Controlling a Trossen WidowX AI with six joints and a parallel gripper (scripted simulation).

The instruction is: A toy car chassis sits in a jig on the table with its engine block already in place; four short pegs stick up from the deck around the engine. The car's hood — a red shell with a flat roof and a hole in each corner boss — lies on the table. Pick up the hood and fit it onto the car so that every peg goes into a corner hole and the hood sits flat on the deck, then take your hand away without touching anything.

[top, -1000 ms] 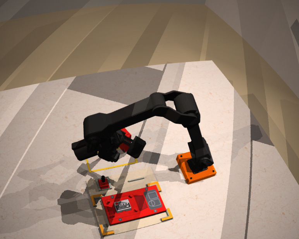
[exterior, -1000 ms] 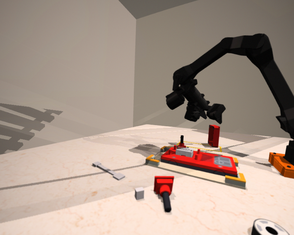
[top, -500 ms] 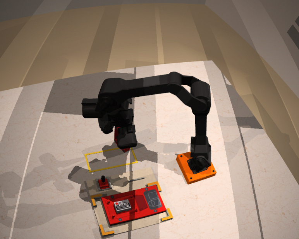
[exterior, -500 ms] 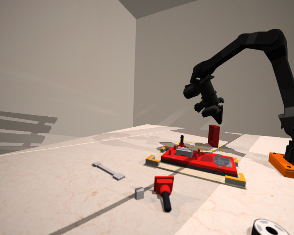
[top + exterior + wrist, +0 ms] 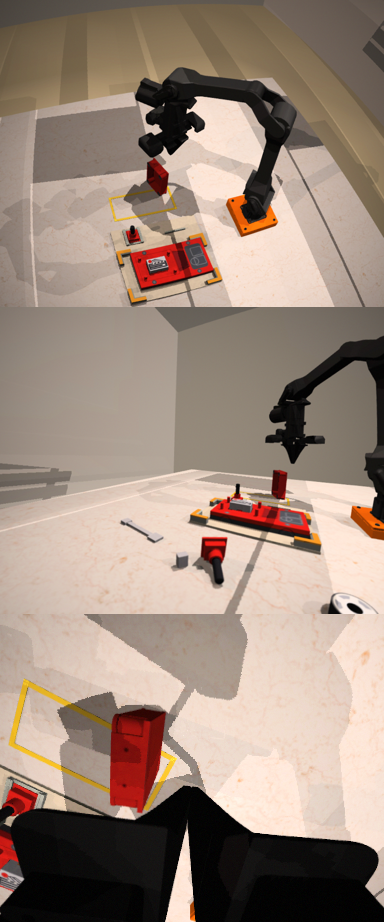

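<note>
Right now my gripper tip is 40 mm short of the red hood, 10 mm to the right of it and 80 mm above it. The rest, counted from my gripper tip: grey bar (310 mm ahead, 440 mm to the left, 120 mm below); then grey engine block (140 mm ahead, 280 mm to the left, 100 mm below); then jig (110 mm ahead, 260 mm to the left, 110 mm below).
</note>
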